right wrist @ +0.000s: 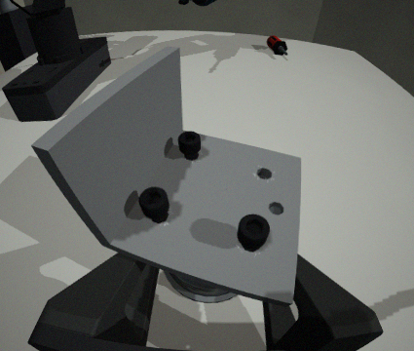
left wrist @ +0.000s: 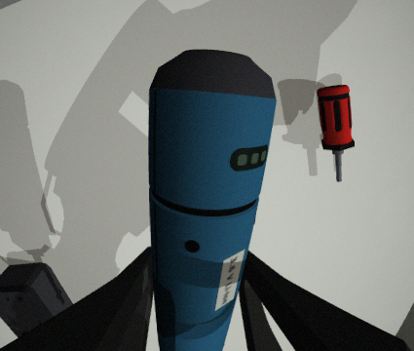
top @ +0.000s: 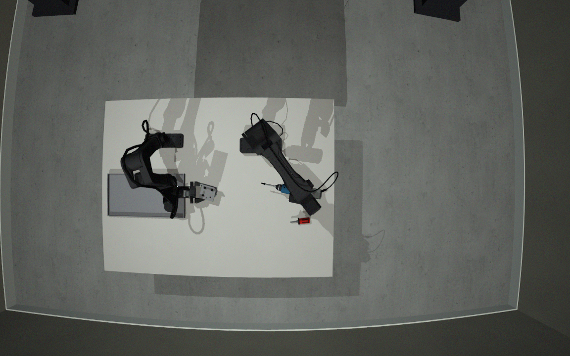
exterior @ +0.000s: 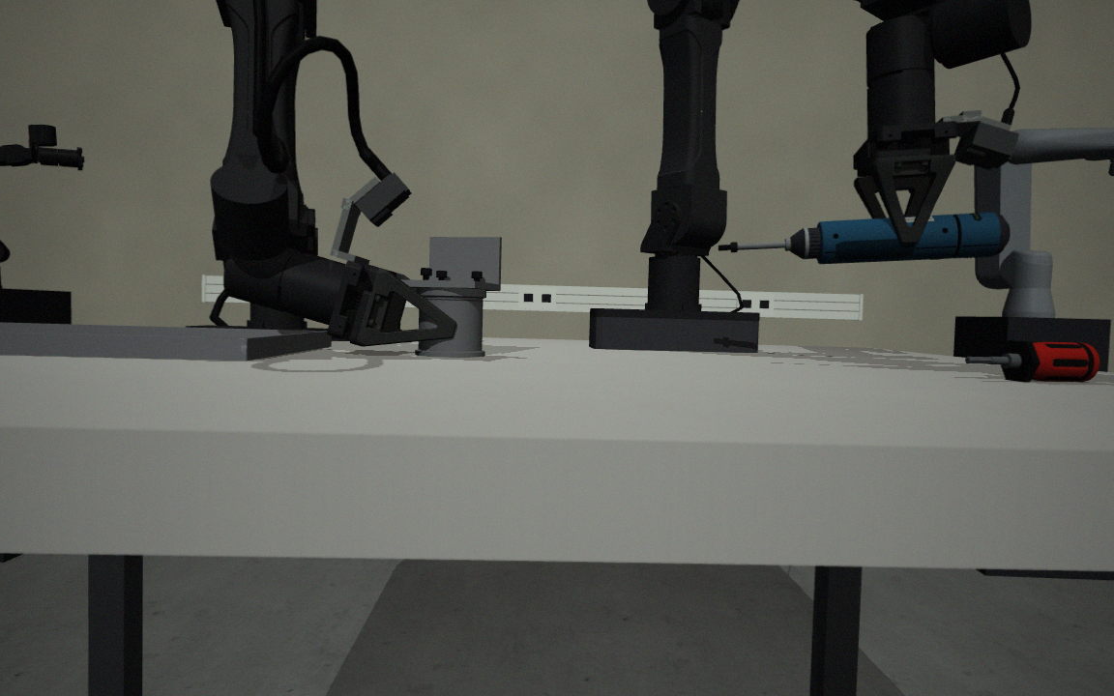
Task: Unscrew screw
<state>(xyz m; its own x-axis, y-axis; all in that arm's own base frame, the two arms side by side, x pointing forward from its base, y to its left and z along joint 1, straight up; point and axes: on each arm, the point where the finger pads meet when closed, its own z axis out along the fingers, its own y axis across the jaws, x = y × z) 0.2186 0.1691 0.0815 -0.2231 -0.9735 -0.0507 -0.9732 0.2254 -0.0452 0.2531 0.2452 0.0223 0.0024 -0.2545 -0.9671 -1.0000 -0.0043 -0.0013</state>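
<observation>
My right gripper is now right at the joint module. Also, from my right hand: flat grey plate (340 mm to the right, 40 mm ahead, 20 mm below); grey l-shaped bracket (50 mm above); screwdriver bit (290 mm to the left, 90 mm above, 60 mm behind).
</observation>
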